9 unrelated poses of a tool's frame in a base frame.
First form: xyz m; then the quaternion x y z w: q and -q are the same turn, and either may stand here.
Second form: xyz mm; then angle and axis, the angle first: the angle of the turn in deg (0 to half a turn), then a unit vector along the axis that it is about. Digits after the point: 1 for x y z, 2 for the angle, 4 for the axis.
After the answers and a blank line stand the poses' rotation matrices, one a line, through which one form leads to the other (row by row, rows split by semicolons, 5 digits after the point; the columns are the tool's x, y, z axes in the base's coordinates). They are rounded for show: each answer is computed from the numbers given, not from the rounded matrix.
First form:
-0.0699 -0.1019 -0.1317 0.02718 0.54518 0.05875 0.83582
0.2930 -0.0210 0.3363 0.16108 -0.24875 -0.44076 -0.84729
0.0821 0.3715 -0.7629 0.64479 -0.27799 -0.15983 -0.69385
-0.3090 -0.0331 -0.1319 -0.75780 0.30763 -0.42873 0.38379
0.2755 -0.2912 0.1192 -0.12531 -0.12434 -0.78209 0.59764
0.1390 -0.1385 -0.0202 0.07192 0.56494 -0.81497 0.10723
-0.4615 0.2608 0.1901 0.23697 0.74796 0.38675 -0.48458
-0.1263 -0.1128 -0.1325 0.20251 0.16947 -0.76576 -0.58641
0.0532 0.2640 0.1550 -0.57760 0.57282 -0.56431 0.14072
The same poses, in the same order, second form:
-69.9 -101.9 -131.7 66.60 0.0495 0.9930 0.1070
293.0 -21.0 336.3 64.16 -0.3033 0.4683 0.8299
82.1 371.5 -762.9 92.13 -0.8954 0.3860 0.2219
-309.0 -33.1 -131.9 134.86 -0.8206 0.3331 -0.4643
275.5 -291.2 119.2 106.60 -0.1563 -0.1551 -0.9755
139.0 -138.5 -20.2 167.69 0.0723 0.5682 -0.8197
-461.5 260.8 190.1 122.03 -0.2709 -0.8551 -0.4421
-126.3 -112.8 -132.5 108.19 -0.2500 -0.2092 0.9454
53.2 264.0 155.0 163.82 -0.5834 0.5786 -0.5700

0.39866 -0.06857 0.91453; 0.12784 0.99162 0.01862; -0.90815 0.10949 0.40408
0.48770 -0.82705 0.27953; 0.66677 0.55956 0.49224; -0.56353 -0.05369 0.82435
0.79435 -0.58028 0.17965; -0.13669 0.11741 0.98363; -0.59188 -0.80591 0.01394
0.44311 -0.13716 0.88591; -0.79533 -0.51614 0.31789; 0.41365 -0.84545 -0.33779
-0.25425 0.96598 0.04739; -0.90365 -0.25473 0.34427; 0.34463 0.04471 0.93767
-0.96666 0.25604 0.00393; -0.09352 -0.33869 -0.93624; -0.23838 -0.90539 0.35134
-0.41805 0.72932 -0.54160; -0.02033 0.58854 0.80822; 0.90820 0.34889 -0.23121
-0.23022 -0.82946 -0.50891; 0.96674 -0.25480 -0.02204; -0.11139 -0.49706 0.86054
-0.29315 -0.50291 0.81311; -0.82055 -0.30414 -0.48394; 0.49068 -0.80906 -0.32350

